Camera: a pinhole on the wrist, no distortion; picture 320 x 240 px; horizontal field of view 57.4 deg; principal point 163.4 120.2 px. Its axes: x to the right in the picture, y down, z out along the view. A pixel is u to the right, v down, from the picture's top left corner.
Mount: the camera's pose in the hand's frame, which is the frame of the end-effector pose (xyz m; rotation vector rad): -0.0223 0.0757 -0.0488 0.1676 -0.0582 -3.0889
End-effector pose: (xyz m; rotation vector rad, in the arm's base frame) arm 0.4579 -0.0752 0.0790 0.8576 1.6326 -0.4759
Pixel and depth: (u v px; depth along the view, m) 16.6 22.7 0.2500
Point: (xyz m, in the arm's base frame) 0.7224 -0.0916 -0.0162
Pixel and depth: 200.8 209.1 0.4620
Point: 0.6972 -0.4337 0.0914
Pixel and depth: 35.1 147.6 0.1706
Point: 0.5933 -0.1126 0.0243
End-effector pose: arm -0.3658 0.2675 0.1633 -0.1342 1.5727 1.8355
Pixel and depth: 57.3 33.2 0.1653
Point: -0.4112 0.3811 0.2957
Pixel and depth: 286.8 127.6 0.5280
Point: -0.0202 0.5420 0.4875
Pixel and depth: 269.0 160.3 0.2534
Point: -0.2184 0.3810 0.3204
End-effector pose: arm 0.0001 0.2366 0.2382 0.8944 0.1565 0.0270
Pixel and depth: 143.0 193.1 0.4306
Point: 0.0222 -0.0751 0.4687
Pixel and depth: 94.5 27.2 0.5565
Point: 0.1257 0.0188 0.7645
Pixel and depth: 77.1 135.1 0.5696
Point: 0.1651 -0.1243 0.6161
